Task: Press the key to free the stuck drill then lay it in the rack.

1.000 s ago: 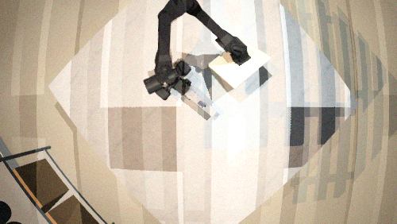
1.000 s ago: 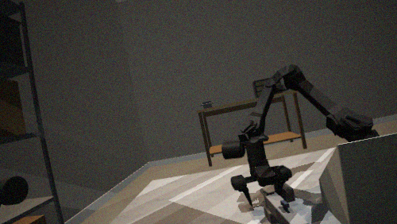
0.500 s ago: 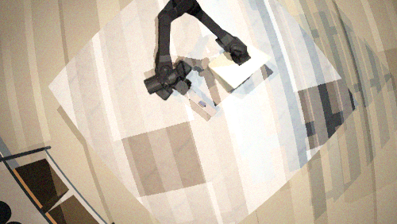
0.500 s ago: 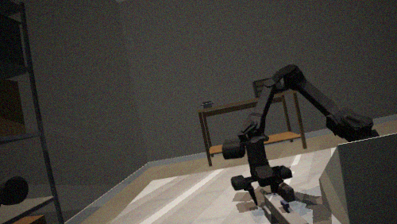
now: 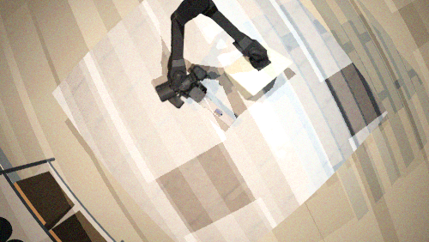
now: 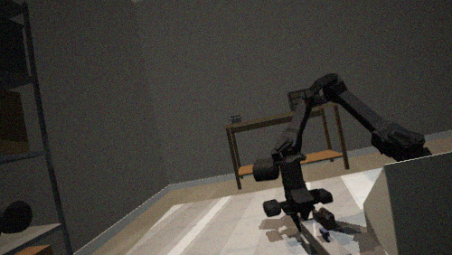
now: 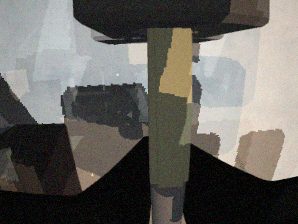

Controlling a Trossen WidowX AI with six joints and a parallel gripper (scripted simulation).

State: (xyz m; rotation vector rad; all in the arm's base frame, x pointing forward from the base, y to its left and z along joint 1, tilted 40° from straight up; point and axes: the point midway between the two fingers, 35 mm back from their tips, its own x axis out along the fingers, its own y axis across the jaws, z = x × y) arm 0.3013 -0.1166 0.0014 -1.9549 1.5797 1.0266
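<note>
Now: the drill 40 mm to the left of my gripper tip, 40 mm above it and 10 mm behind it. The rest, counted from my gripper tip: dark block 70 mm behind, 50 mm to the right, 10 mm above; blue key 160 mm to the left, 50 mm behind, 40 mm above.
</note>
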